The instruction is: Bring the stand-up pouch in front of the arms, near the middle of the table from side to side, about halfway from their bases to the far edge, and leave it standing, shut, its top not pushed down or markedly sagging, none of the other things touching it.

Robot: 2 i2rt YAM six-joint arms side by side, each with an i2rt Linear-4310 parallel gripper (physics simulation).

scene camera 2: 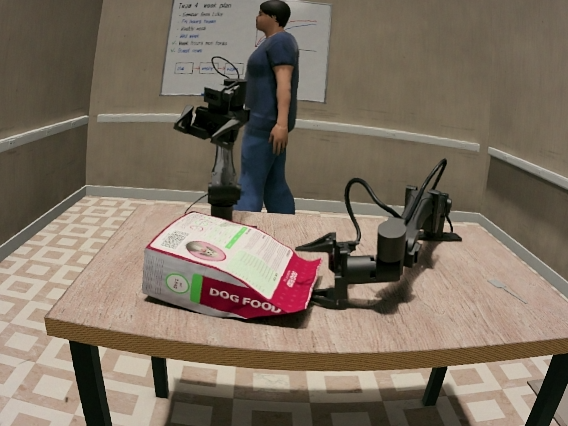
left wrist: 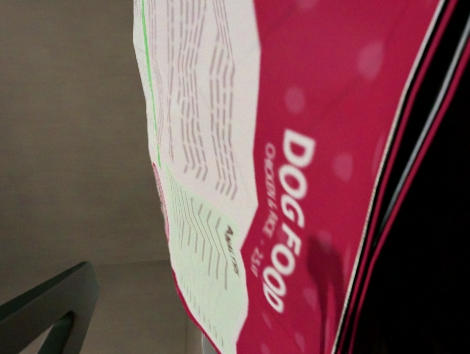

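Observation:
The stand-up pouch, a large white and crimson dog food bag, lies on its side on the table. Its crimson top end points to the right of the picture, toward my left gripper. My left gripper is open and low over the table at the pouch's top end, one finger farther back and one nearer the front. In the left wrist view the top end fills much of the picture and one finger shows at the lower left. My right gripper is open and empty, raised high behind the pouch.
A small pale flat tool with a thin handle lies on the table at the right. A person in blue stands behind the table, in front of a whiteboard. The table's front edge runs below the pouch.

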